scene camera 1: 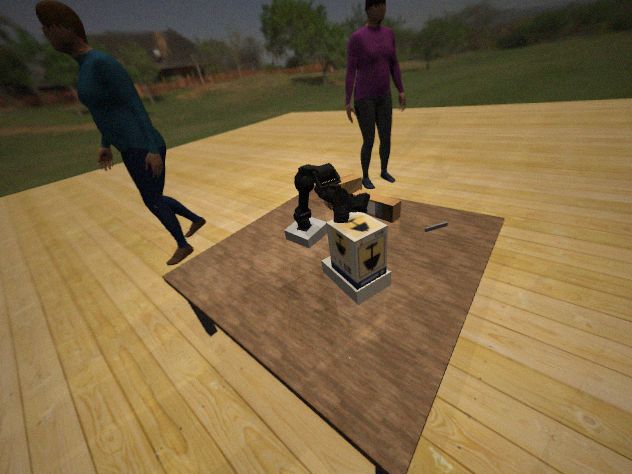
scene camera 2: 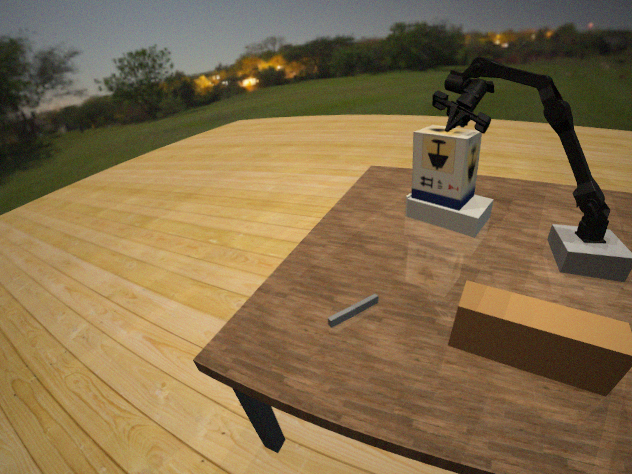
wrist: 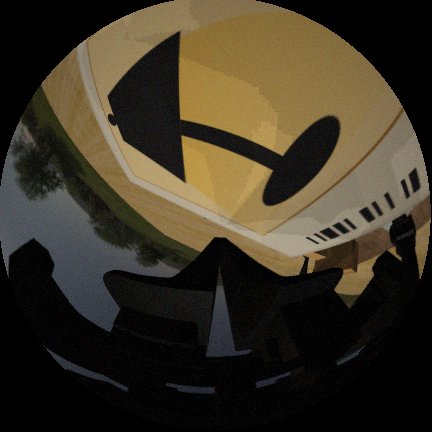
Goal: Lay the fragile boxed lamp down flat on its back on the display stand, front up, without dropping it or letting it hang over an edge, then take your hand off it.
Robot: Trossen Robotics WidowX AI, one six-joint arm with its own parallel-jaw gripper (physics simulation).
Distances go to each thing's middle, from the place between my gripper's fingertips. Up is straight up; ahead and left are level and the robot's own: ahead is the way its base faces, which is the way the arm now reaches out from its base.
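Labels:
Stand [scene camera 2: 469, 220]: my hand 270 mm above it, 60 mm to the left of it, 40 mm past it.

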